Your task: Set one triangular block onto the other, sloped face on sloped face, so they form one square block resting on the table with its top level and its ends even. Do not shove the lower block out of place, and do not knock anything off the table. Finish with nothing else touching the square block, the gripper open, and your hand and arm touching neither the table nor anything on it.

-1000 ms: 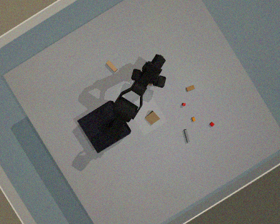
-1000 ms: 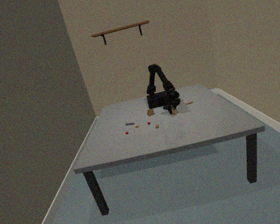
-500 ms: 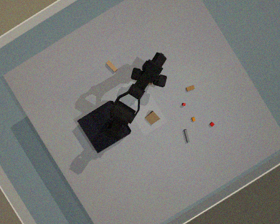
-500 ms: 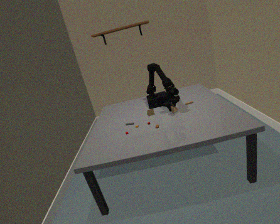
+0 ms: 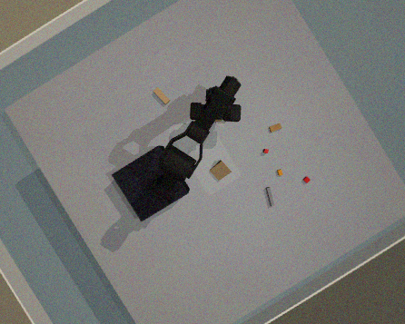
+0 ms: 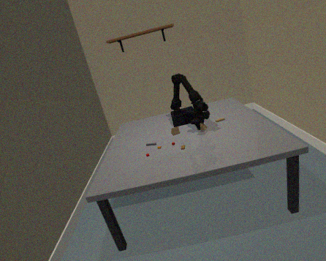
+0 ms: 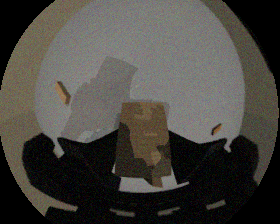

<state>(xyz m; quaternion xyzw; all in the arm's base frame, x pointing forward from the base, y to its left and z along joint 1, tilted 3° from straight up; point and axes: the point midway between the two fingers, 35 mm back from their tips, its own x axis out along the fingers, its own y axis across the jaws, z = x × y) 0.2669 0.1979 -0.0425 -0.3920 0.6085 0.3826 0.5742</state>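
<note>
Now: the tan triangular block 10 mm to the right of my gripper tip and 10 mm above it. Round my gripper tip: grey bar 100 mm ahead, 400 mm to the right, 30 mm below; orange cube 180 mm ahead, 320 mm to the right, 30 mm below.
</note>
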